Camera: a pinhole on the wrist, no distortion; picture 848 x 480 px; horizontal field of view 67.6 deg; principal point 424.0 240.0 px. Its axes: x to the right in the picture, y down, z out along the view. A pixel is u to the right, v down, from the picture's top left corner.
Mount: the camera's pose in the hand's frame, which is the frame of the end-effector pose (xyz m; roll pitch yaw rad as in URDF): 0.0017 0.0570 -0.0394 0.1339 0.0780 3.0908
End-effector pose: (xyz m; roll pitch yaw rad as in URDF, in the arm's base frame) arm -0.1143 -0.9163 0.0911 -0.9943 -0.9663 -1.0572
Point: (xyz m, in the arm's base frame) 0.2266 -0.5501 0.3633
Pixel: 221 353
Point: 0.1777 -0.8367 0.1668
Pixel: 159 46
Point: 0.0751 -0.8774 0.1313
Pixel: 161 86
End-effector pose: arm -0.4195 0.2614 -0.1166 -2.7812 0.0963 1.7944
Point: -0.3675 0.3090 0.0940
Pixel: behind the camera
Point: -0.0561 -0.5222 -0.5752
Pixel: outside the picture
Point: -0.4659 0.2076 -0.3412
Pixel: 422 400
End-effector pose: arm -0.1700 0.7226 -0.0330 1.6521 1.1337 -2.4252
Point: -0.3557 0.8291 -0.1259
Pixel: 57 356
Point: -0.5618 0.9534 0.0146
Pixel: 363 150
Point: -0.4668 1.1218 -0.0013
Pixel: 427 374
